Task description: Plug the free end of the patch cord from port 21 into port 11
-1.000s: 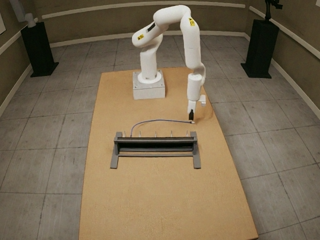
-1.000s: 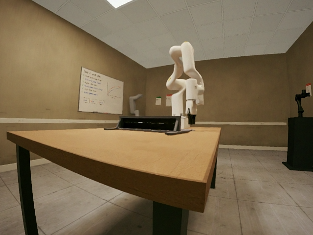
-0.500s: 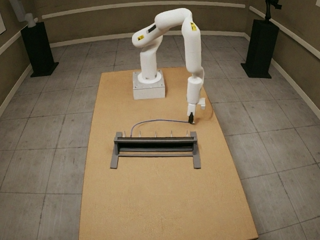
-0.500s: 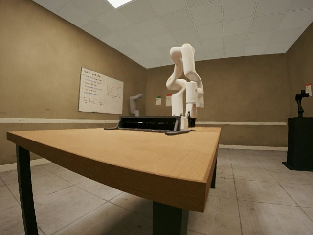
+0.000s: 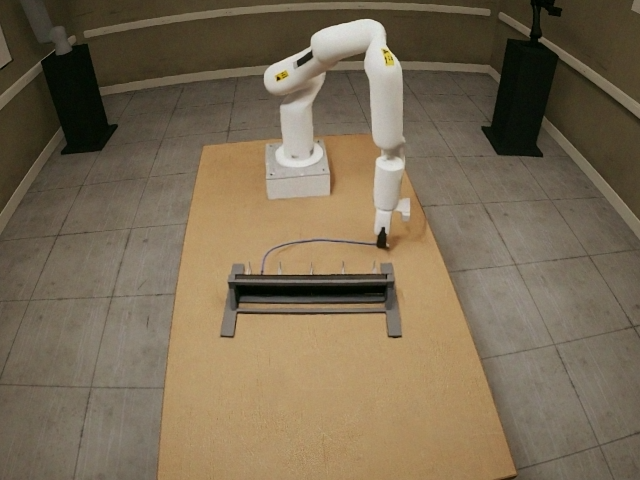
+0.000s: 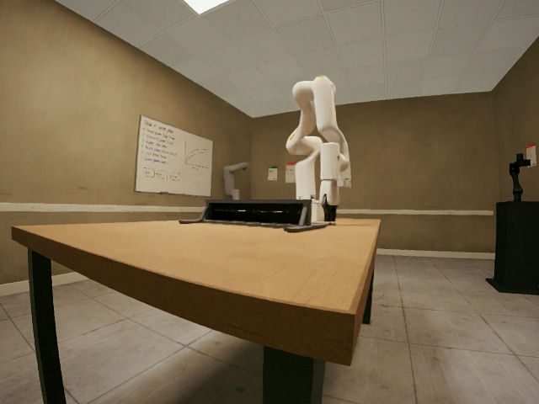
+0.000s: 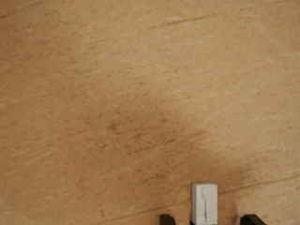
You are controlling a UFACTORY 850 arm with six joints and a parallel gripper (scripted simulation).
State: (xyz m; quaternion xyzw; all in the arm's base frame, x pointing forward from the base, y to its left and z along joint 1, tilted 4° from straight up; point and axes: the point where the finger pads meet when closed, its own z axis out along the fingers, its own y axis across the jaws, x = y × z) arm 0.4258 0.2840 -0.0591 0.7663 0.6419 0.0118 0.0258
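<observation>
My gripper is now 2 cm to the right of the white plug and 3 cm above it.
</observation>
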